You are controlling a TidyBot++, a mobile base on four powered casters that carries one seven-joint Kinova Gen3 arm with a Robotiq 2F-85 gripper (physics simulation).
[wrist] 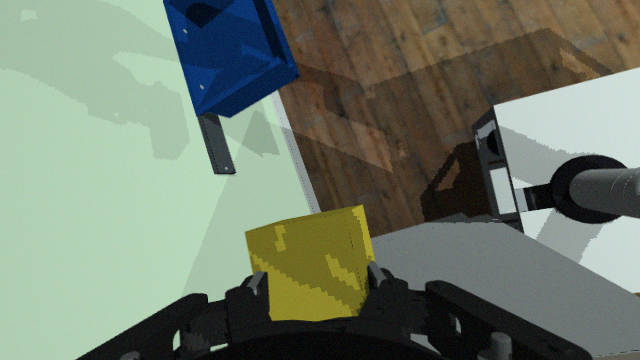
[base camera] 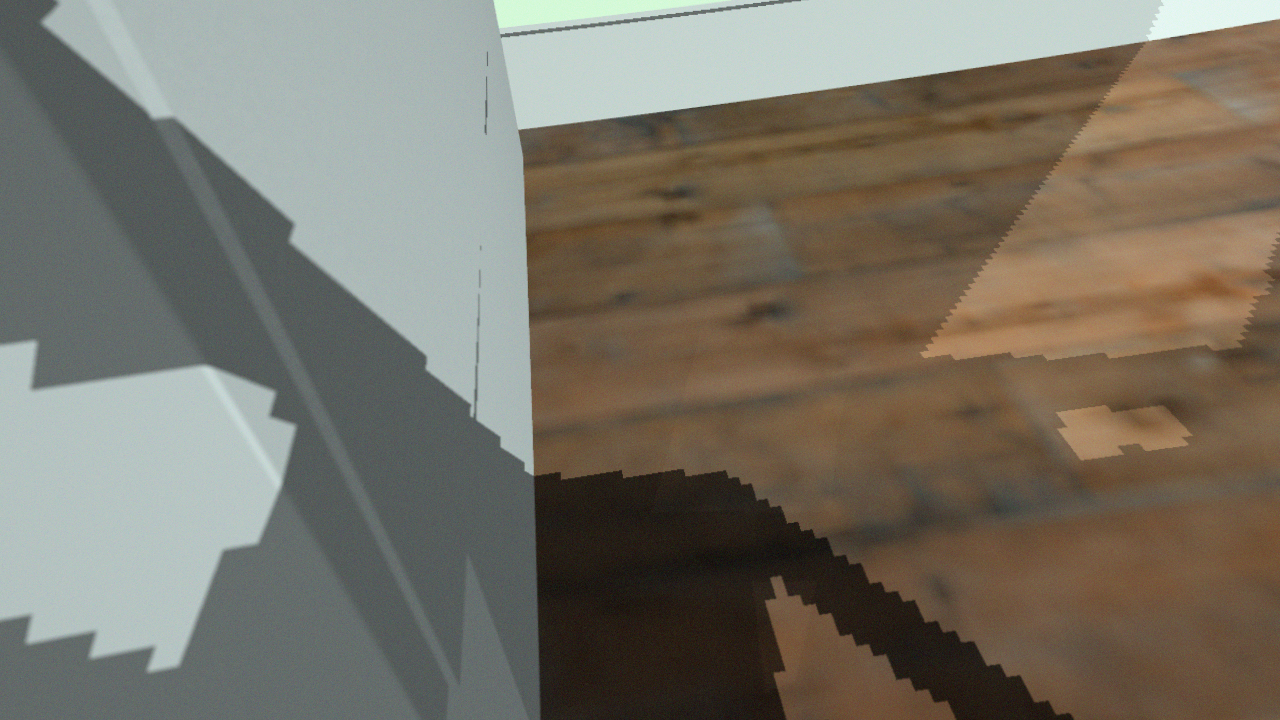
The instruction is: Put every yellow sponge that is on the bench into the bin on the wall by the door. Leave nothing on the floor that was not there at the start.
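Seen in the pictures: gripper, fingertip midpoint: [wrist: 318,279]; arm's base, origin of the base link: [wrist: 593,189].
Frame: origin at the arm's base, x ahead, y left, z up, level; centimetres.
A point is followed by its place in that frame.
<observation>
A yellow sponge [wrist: 315,265] {x 43.0, y -7.7, z 62.3 cm} is held between the two fingers of my gripper [wrist: 318,279] {x 44.2, y -6.1, z 59.8 cm} at the bottom middle of the wrist view. My gripper is shut on it. The blue bin [wrist: 235,55] {x 82.2, y -60.9, z 8.5 cm} is fixed to the pale green wall at the upper left of the wrist view, with its open side partly cut off by the top edge. The sponge is apart from the bin, below and to the right of it in that view. The bench cannot be made out for certain, and the bin does not show in the base camera view.
A dark strip [wrist: 217,145] {x 87.4, y -31.2, z 17.6 cm} is on the wall beside the bin. The white mobile base [wrist: 565,120] {x 1.2, y -17.1, z -1.4 cm} is at the right of the wrist view. A grey surface [wrist: 450,270] {x 34.9, y 8.2, z 20.0 cm} lies close beside the base and the gripper. In the base camera view, a large grey-white panel [base camera: 375,179] {x 26.8, y 7.1, z -14.2 cm} fills the left, very near.
</observation>
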